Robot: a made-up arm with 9 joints. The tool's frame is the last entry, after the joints. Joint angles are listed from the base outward.
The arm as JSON. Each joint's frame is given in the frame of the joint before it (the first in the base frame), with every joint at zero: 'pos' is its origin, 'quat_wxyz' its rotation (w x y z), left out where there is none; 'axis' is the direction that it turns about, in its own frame. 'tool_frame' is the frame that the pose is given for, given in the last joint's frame.
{
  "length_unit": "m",
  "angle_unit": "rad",
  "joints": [
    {
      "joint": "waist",
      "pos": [
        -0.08,
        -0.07,
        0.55
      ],
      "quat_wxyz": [
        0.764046,
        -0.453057,
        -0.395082,
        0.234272
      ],
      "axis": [
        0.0,
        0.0,
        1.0
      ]
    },
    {
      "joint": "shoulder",
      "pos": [
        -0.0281,
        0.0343,
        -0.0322
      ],
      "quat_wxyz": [
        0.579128,
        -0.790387,
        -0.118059,
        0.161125
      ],
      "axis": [
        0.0,
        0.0,
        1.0
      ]
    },
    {
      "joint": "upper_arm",
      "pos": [
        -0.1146,
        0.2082,
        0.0
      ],
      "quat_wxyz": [
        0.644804,
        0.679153,
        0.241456,
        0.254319
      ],
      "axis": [
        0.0,
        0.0,
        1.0
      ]
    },
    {
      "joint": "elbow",
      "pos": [
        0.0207,
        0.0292,
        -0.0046
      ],
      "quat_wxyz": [
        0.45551,
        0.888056,
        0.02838,
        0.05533
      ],
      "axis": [
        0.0,
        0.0,
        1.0
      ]
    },
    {
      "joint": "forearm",
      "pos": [
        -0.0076,
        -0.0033,
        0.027
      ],
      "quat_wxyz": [
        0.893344,
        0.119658,
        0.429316,
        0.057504
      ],
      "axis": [
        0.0,
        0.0,
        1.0
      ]
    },
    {
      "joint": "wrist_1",
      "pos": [
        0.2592,
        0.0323,
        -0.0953
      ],
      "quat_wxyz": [
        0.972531,
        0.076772,
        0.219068,
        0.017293
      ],
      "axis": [
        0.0,
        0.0,
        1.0
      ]
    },
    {
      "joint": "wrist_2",
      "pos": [
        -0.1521,
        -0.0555,
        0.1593
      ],
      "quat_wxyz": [
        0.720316,
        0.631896,
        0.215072,
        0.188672
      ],
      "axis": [
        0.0,
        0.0,
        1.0
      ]
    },
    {
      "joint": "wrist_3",
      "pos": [
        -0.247,
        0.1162,
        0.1
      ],
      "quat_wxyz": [
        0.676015,
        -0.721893,
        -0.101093,
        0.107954
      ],
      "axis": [
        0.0,
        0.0,
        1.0
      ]
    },
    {
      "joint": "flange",
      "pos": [
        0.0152,
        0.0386,
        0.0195
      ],
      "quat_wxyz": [
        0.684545,
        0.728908,
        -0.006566,
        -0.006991
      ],
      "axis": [
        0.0,
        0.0,
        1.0
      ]
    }
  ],
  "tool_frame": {
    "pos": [
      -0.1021,
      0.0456,
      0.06
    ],
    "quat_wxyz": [
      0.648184,
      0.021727,
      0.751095,
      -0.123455
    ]
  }
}
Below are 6 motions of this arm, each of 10 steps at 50 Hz.
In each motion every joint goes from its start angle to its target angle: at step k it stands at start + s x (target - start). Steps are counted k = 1, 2, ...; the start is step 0. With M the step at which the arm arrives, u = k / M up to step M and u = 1 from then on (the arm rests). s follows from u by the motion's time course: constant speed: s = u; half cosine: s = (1 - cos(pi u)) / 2; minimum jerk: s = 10 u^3 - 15 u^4 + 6 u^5.
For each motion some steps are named. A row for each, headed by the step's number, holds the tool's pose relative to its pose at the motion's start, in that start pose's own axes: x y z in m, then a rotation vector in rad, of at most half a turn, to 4 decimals.
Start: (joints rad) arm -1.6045 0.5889 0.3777 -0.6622 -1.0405 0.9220 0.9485 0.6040 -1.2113
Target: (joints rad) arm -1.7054 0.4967 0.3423 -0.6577 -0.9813 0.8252 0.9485 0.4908 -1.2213
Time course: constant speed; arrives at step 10
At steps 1, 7, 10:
1: -0.0078 0.0062 0.0042 0.0093 0.0089 0.0130
7: -0.0539 0.0427 0.0330 0.0673 0.0611 0.0882
10: -0.0762 0.0602 0.0496 0.0976 0.0863 0.1240

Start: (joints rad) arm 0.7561 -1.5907 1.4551 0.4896 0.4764 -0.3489 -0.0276 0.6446 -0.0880
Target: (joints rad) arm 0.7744 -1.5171 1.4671 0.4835 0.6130 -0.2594 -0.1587 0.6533 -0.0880
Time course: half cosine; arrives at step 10
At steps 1, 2, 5, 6, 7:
1: -0.0025 0.0002 -0.0002 0.0011 0.0076 -0.0005
2: -0.0099 0.0009 -0.0006 0.0044 0.0295 -0.0022
5: -0.0510 0.0062 0.0005 0.0259 0.1537 -0.0142
6: -0.0663 0.0088 0.0026 0.0353 0.2008 -0.0199
7: -0.0799 0.0114 0.0052 0.0445 0.2431 -0.0256

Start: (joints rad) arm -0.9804 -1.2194 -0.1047 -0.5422 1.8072 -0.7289 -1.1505 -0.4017 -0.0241
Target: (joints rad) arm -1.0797 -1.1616 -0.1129 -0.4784 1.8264 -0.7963 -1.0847 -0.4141 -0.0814
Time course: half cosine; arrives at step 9
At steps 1, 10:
1: 0.0034 0.0007 -0.0005 0.0019 -0.0041 -0.0007
10: 0.1149 0.0187 -0.0084 0.0584 -0.1382 -0.0218

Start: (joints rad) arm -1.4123 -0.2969 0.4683 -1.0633 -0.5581 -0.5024 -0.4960 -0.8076 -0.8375
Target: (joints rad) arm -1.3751 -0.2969 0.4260 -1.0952 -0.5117 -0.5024 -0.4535 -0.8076 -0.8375
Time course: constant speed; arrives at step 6
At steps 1, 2, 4, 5, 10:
1: -0.0032 -0.0032 0.0008 -0.0080 0.0088 -0.0032
2: -0.0063 -0.0064 0.0017 -0.0160 0.0175 -0.0064
4: -0.0126 -0.0128 0.0035 -0.0321 0.0351 -0.0128
5: -0.0158 -0.0160 0.0045 -0.0402 0.0440 -0.0159
10: -0.0189 -0.0193 0.0055 -0.0483 0.0528 -0.0191

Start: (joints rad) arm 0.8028 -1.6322 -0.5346 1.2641 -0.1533 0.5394 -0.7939 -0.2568 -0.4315
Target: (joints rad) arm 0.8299 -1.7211 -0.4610 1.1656 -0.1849 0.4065 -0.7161 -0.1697 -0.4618
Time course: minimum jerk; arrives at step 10
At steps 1, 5, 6, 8, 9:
1: -0.0002 -0.0008 0.0000 -0.0013 0.0008 0.0003
5: -0.0140 -0.0443 -0.0002 -0.0756 0.0468 0.0164
6: -0.0196 -0.0600 0.0011 -0.1026 0.0651 0.0223
8: -0.0279 -0.0819 0.0041 -0.1401 0.0920 0.0308
9: -0.0296 -0.0860 0.0048 -0.1472 0.0972 0.0325

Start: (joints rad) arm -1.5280 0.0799 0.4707 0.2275 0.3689 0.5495 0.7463 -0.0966 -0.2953
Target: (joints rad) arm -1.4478 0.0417 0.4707 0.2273 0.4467 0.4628 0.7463 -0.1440 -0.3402
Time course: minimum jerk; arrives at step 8
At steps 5, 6, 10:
5: 0.0382 0.0046 0.0078 0.0556 -0.0977 0.0344
6: 0.0469 0.0057 0.0101 0.0684 -0.1205 0.0432
10: 0.0521 0.0064 0.0116 0.0761 -0.1343 0.0486

